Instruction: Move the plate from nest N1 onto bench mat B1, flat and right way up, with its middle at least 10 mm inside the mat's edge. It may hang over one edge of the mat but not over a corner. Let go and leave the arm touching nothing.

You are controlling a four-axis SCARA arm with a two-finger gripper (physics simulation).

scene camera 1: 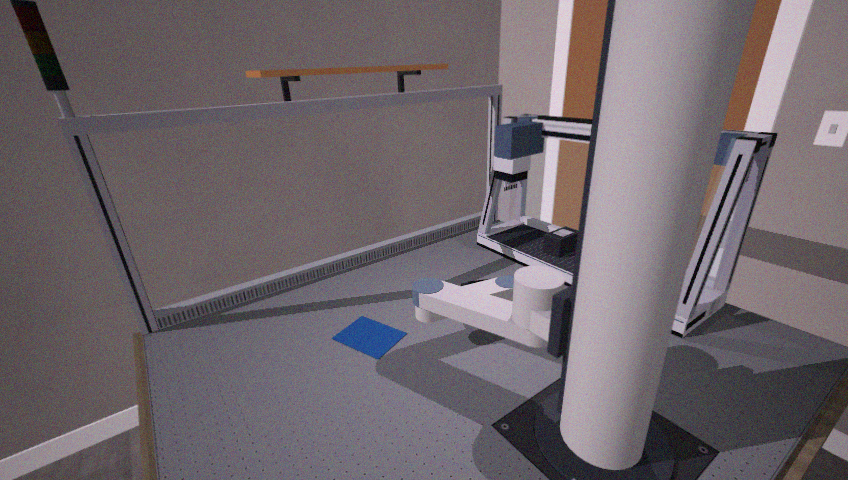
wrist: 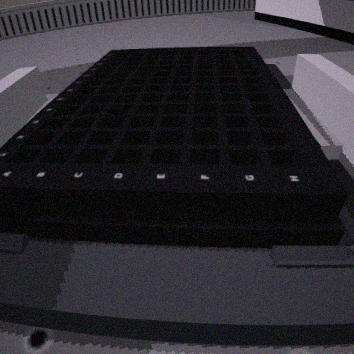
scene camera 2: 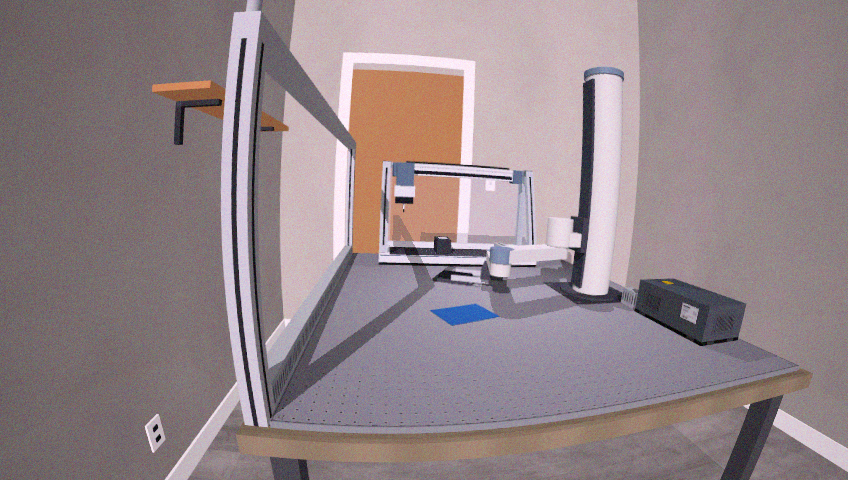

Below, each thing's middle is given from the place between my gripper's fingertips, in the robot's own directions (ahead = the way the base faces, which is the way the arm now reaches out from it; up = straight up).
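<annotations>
Here is the black plate (wrist: 196, 146), 1 cm behind my hand. As for the blue bench mat B1 (scene camera 1: 370, 337), it lies 40 cm to the left of my hand, 4 cm ahead of it and 2 cm below it.
</annotations>
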